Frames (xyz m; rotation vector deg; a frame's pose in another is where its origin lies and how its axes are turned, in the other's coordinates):
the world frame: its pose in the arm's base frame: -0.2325 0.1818 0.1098 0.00 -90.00 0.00
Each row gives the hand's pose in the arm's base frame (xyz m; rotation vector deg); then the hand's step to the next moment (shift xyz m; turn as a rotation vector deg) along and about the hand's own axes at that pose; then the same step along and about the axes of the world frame.
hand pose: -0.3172 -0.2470 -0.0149 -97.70 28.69 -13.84
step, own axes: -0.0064 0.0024 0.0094 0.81 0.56 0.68
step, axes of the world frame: -0.0035 0.0109 0.0021 -0.77 0.16 -0.90
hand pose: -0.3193 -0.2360 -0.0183 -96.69 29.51 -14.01
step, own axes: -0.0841 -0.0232 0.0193 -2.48 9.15 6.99
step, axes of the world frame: 0.0296 0.0586 0.0606 -9.91 6.31 0.90
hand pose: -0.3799 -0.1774 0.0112 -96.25 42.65 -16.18
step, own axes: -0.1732 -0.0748 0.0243 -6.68 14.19 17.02
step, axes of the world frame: 0.1004 0.1307 0.0949 -16.35 16.38 0.10
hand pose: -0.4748 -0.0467 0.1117 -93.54 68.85 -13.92
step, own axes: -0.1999 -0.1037 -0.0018 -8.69 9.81 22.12
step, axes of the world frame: 0.1624 0.1517 0.0364 -14.21 20.87 -4.86
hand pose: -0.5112 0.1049 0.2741 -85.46 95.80 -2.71
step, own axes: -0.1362 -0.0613 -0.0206 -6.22 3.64 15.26
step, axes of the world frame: 0.1228 0.0844 -0.0226 -7.97 13.70 -5.80
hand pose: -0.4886 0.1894 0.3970 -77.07 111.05 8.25
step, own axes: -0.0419 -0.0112 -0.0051 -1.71 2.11 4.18
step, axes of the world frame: 0.0337 0.0243 -0.0134 -2.53 4.25 -0.65
